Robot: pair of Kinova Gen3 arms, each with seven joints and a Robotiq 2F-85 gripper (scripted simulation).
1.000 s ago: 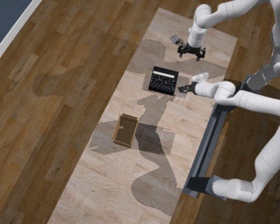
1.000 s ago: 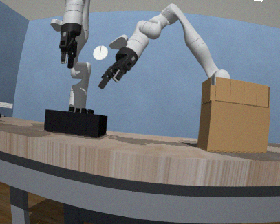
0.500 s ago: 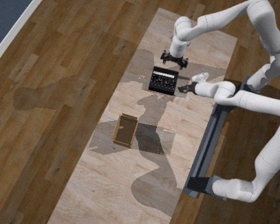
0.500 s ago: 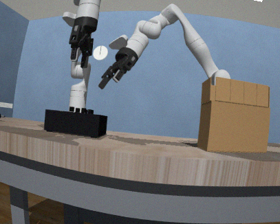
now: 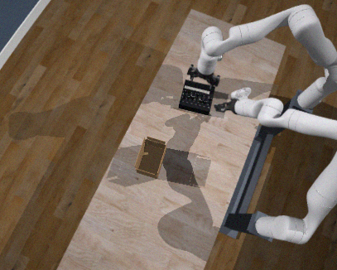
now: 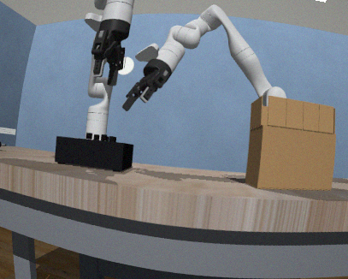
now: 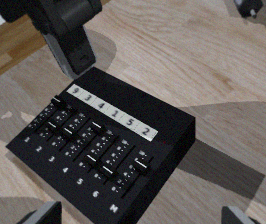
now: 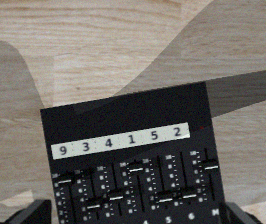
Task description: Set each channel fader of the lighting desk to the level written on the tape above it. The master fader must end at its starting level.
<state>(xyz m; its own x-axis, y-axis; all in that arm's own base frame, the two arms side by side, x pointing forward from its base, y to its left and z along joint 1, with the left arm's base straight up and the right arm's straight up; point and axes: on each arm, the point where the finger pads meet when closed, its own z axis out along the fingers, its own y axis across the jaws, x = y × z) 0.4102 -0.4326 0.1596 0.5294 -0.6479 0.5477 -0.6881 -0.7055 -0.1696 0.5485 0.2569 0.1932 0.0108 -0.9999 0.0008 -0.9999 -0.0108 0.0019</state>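
Right now my right hand is 130 mm above the fader 4. Also, from my right hand: fader 5: 30 mm behind, 20 mm to the left, 130 mm below; fader 3: 20 mm ahead, 20 mm to the left, 130 mm below; fader 2: 40 mm ahead, 30 mm to the left, 130 mm below.
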